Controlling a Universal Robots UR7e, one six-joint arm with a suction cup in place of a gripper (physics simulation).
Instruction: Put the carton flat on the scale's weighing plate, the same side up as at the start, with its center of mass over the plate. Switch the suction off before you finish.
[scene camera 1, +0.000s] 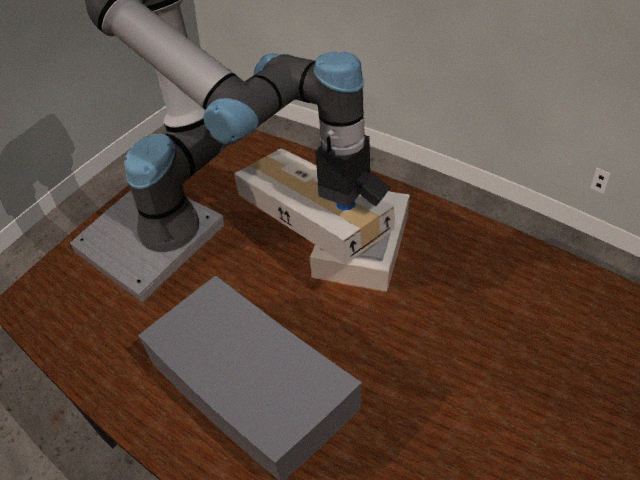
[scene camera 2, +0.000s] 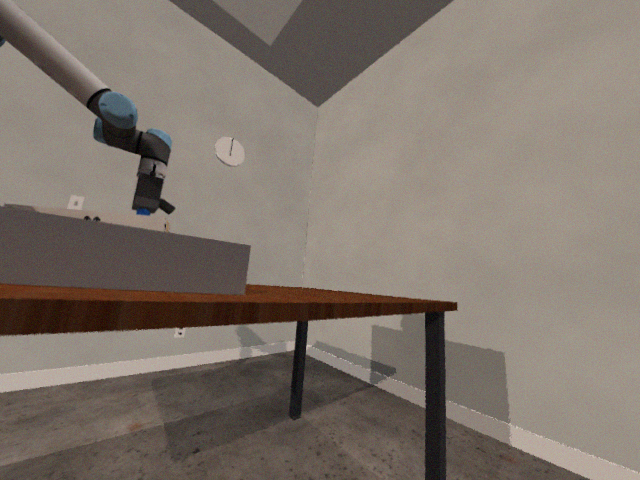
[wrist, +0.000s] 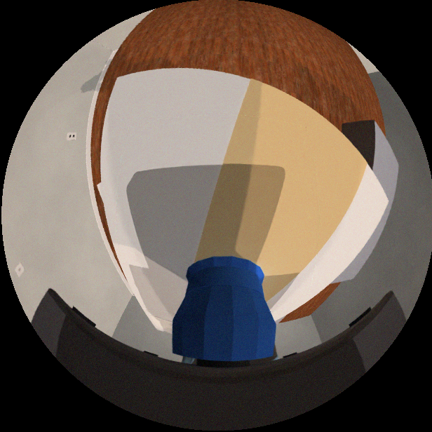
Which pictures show the long white carton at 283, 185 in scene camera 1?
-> Scene camera 1, scene camera 2 and the wrist view: all of them.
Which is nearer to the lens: the long white carton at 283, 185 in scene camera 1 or the grey block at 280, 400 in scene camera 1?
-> The grey block.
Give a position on a white scale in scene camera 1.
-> At 373, 268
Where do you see a grey block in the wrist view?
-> At 367, 137
